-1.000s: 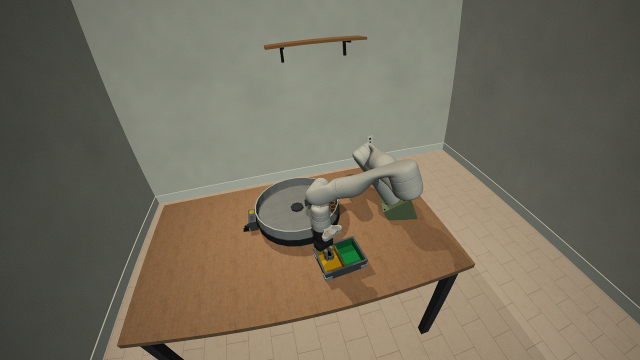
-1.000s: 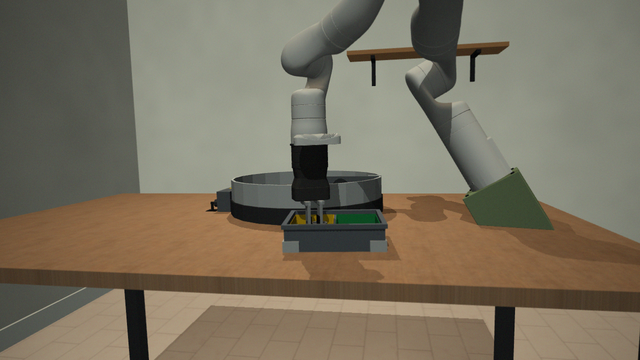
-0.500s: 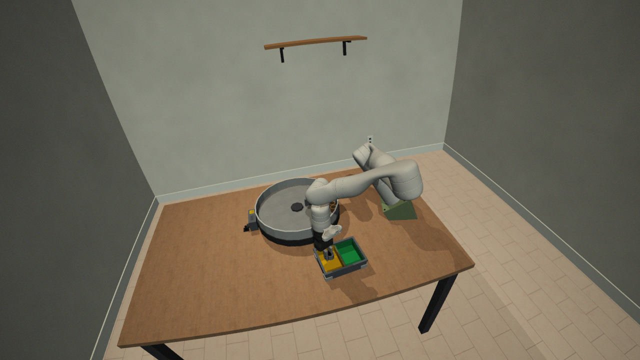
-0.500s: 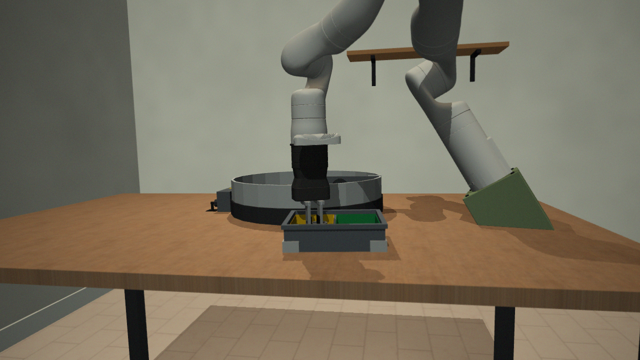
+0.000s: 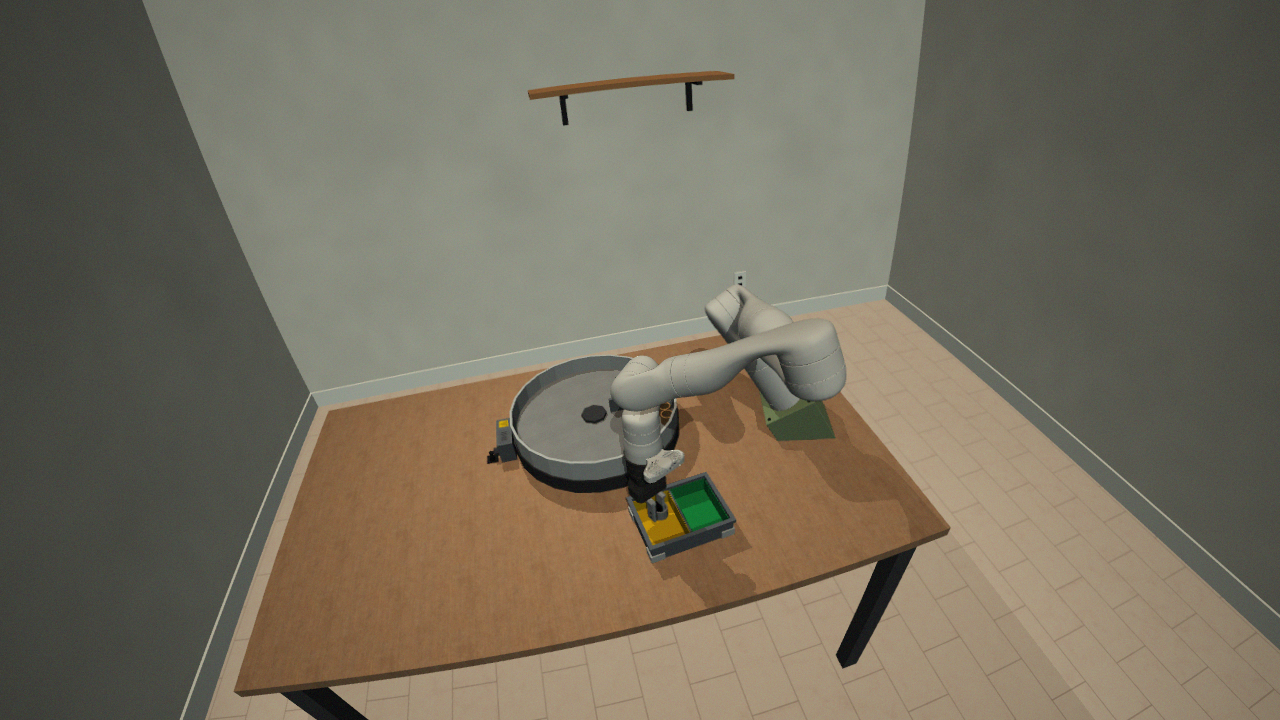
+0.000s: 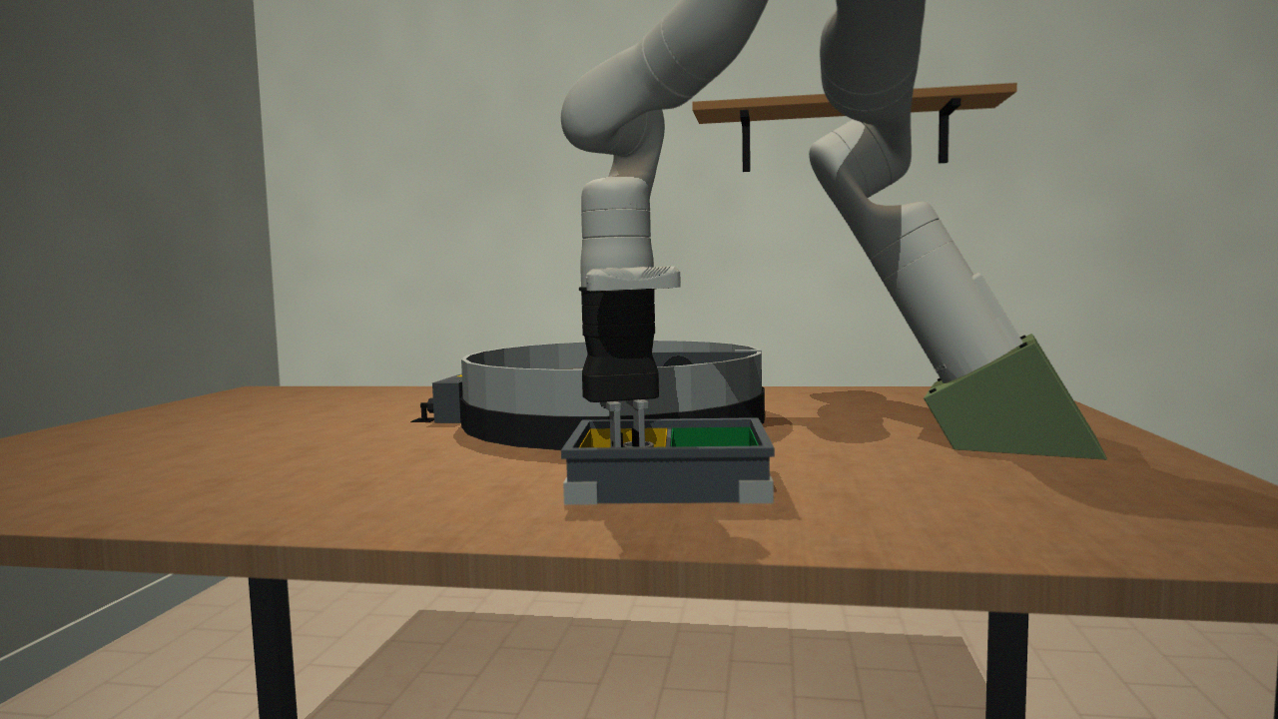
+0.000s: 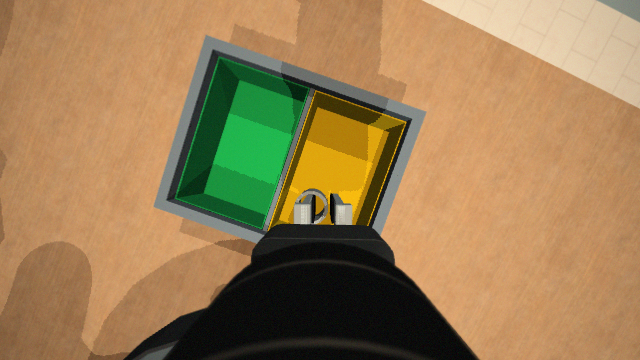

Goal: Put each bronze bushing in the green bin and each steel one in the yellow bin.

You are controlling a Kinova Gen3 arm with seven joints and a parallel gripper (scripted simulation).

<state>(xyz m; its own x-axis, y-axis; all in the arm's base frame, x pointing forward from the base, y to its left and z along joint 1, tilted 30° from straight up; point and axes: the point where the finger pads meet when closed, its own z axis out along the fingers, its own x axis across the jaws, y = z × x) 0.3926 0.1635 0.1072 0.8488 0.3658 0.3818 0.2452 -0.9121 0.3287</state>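
Right now my hand is 4 cm past the bin and 3 cm to the right of it. Also, from my hand: grey turntable: 3 cm ahead, 33 cm to the right, 2 cm above.
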